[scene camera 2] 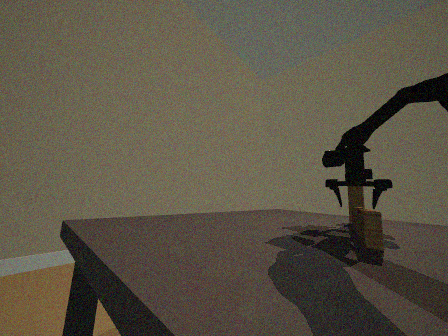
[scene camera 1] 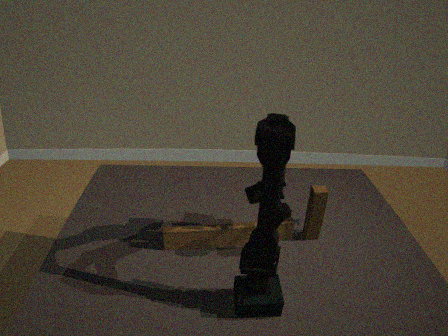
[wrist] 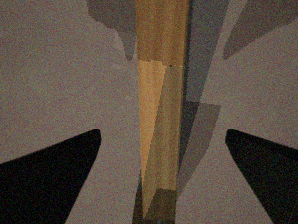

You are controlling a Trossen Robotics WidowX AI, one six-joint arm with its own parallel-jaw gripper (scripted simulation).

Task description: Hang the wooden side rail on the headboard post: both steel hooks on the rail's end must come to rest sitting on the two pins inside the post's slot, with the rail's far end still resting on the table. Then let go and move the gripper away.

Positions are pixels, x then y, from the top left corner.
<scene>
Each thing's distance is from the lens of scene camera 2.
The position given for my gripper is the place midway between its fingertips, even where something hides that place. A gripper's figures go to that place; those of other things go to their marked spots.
my gripper (scene camera 2: pixel 357 208): 0.80 m
wooden side rail (scene camera 2: pixel 368 223): 0.47 m
</scene>
